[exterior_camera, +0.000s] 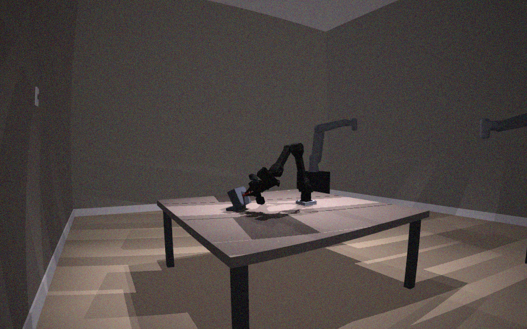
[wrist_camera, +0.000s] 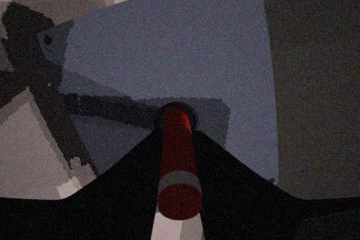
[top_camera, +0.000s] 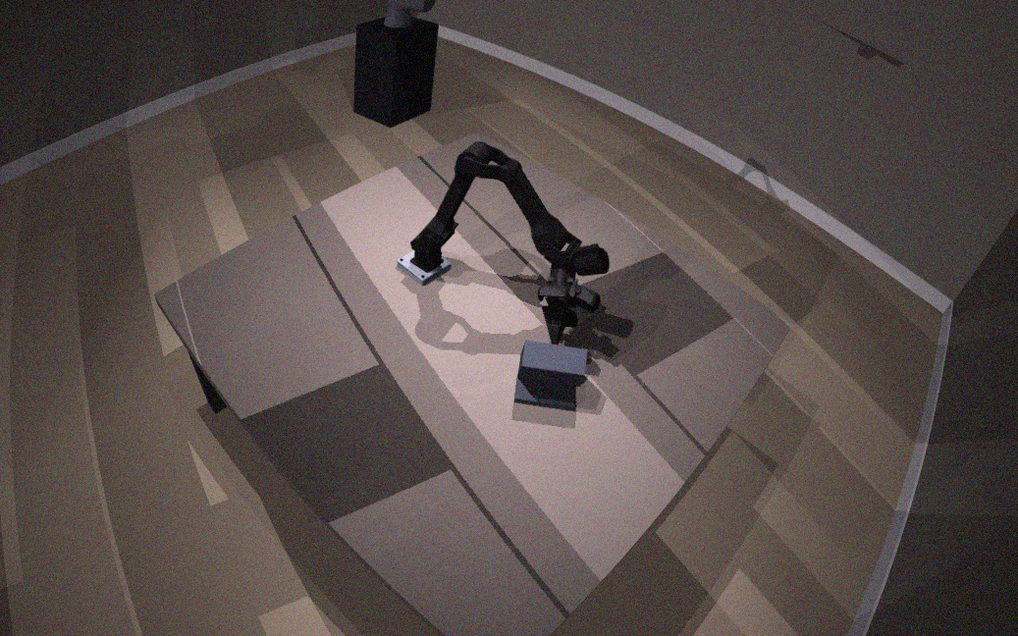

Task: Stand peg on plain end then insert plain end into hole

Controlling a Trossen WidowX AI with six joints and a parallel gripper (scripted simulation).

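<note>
The red peg lies 10 mm behind my gripper tip, 10 mm to the left of it and 10 mm above it. Round my gripper tip: sloped panel 20 mm ahead, 30 mm to the right, 20 mm below.
</note>
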